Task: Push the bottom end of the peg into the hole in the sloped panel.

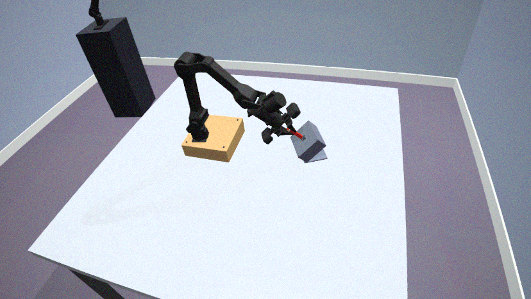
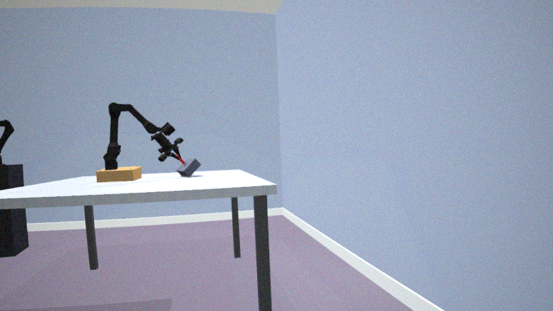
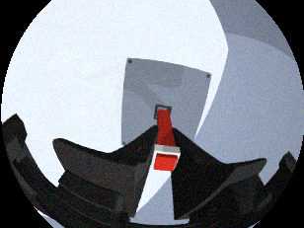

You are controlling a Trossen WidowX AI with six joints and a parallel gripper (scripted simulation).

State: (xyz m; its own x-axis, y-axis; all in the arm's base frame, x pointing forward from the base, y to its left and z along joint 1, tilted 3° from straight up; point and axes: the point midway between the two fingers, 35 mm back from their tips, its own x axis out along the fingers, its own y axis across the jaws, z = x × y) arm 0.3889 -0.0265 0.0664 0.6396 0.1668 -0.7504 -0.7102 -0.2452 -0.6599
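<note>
My gripper tip is now 60 mm above the sloped panel, 50 mm short of it and 10 mm to the right of it. From my gripper tip the other things lie so: peg 10 mm behind, 10 mm above.
</note>
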